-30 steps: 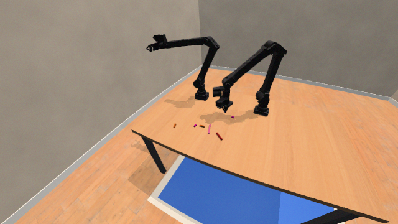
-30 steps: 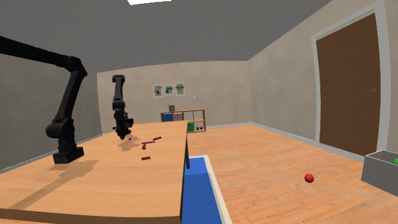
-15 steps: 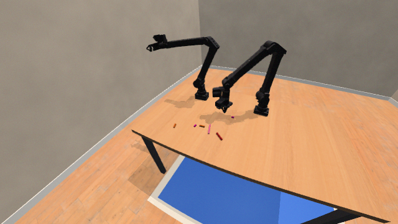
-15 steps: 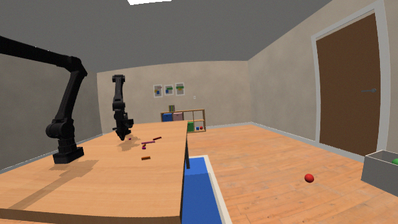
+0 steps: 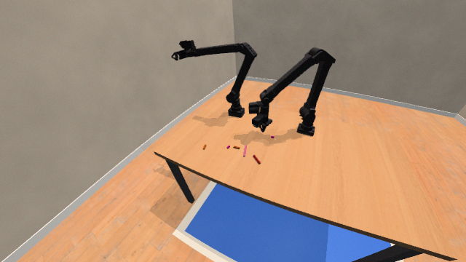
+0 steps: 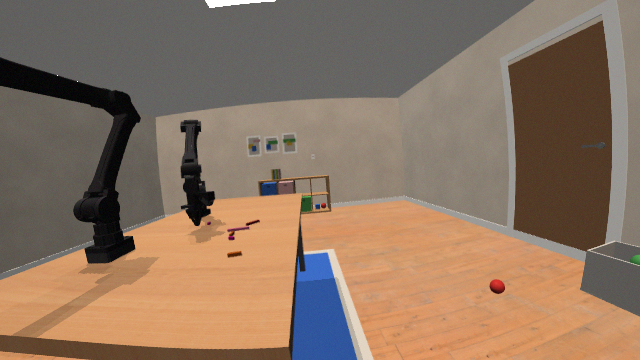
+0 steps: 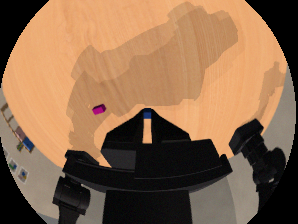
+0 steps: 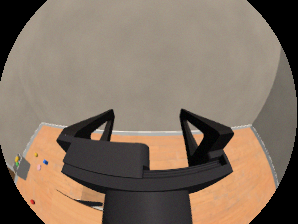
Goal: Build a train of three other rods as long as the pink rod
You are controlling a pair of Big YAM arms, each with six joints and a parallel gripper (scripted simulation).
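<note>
My left gripper is now right at the tiny blue rod. Round my left hand: red rod 250 mm ahead, 60 mm to the left, 20 mm below; then pink rod 210 mm ahead, 40 mm to the right, 20 mm below.
</note>
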